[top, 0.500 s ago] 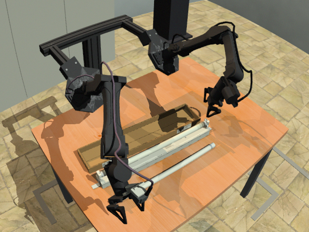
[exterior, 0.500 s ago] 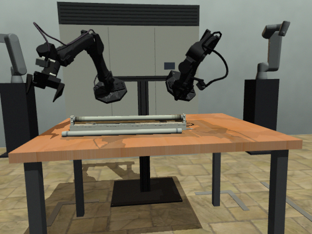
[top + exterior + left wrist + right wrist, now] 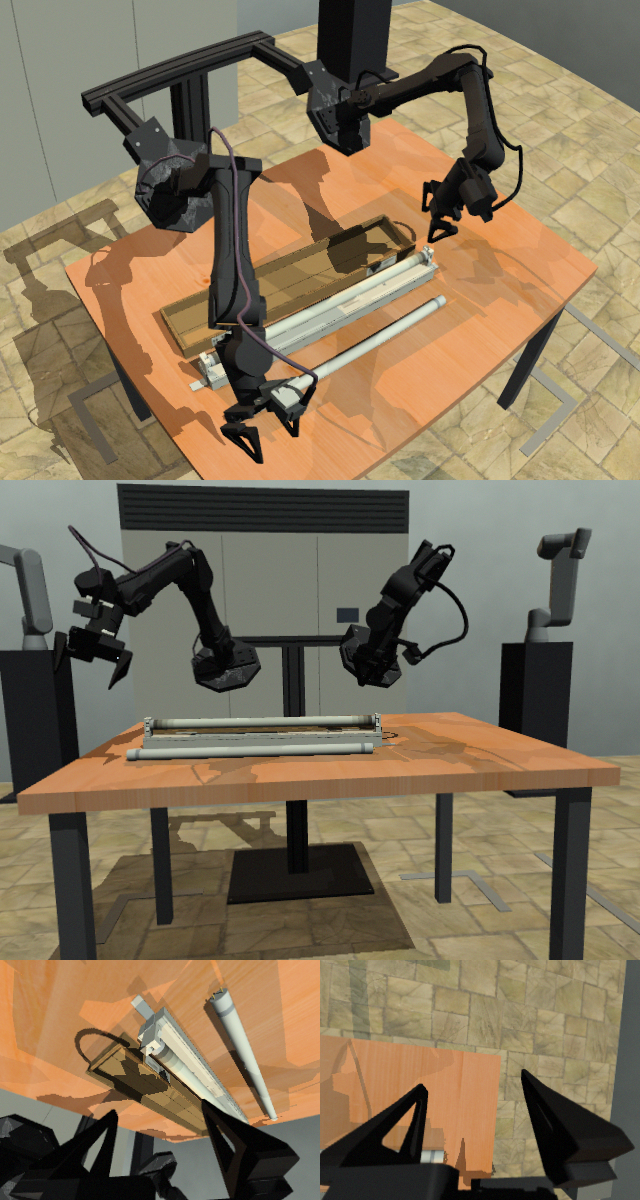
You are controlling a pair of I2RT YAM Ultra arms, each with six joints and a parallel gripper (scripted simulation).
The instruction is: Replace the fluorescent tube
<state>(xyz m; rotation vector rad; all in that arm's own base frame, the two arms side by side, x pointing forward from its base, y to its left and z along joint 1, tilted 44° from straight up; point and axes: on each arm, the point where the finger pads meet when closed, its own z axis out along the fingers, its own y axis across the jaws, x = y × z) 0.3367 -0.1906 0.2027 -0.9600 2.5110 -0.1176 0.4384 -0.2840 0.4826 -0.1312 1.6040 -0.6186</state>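
Now: right hand 350 mm to the right of the light fixture, 280 mm past it and 160 mm above it.
The light fixture is 3 cm behind my left hand, 28 cm to the right of it and 12 cm below it.
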